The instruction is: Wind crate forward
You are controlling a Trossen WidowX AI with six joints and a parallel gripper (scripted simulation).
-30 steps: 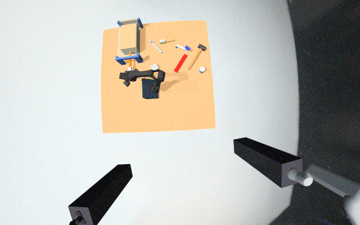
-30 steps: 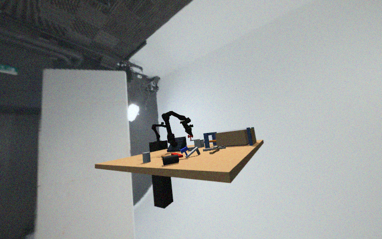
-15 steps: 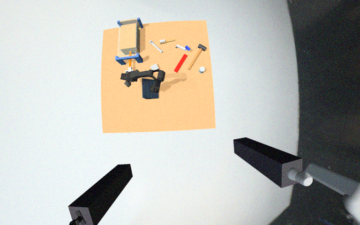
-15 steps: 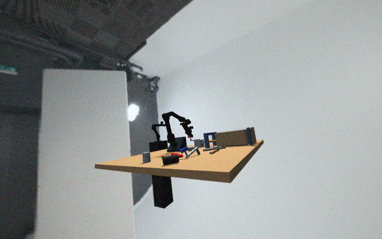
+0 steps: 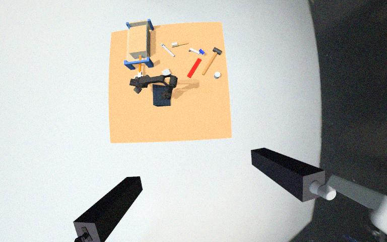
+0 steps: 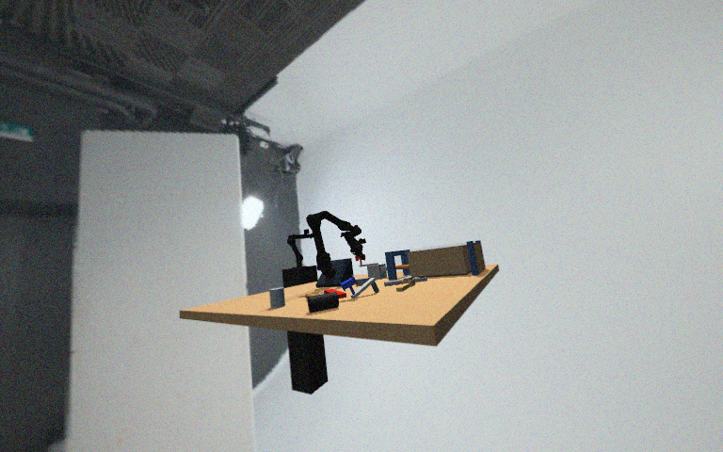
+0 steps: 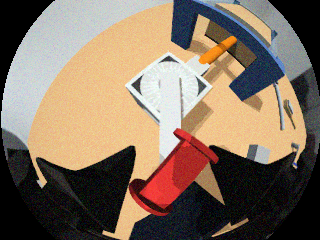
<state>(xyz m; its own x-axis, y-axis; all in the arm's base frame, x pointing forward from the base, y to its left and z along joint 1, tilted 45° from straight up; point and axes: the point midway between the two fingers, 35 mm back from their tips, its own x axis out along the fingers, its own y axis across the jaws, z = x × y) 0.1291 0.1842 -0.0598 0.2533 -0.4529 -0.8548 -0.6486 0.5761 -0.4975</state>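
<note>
Right now the red knob is 10 mm to the right of my gripper tip and 10 mm behind it. The rest, counted from my gripper tip: winch: 100 mm below, 50 mm to the left, 50 mm ahead; winch handle: 30 mm below, 20 mm ahead, 10 mm to the left; blue steel frame: 220 mm ahead, 40 mm to the left, 30 mm below.
</note>
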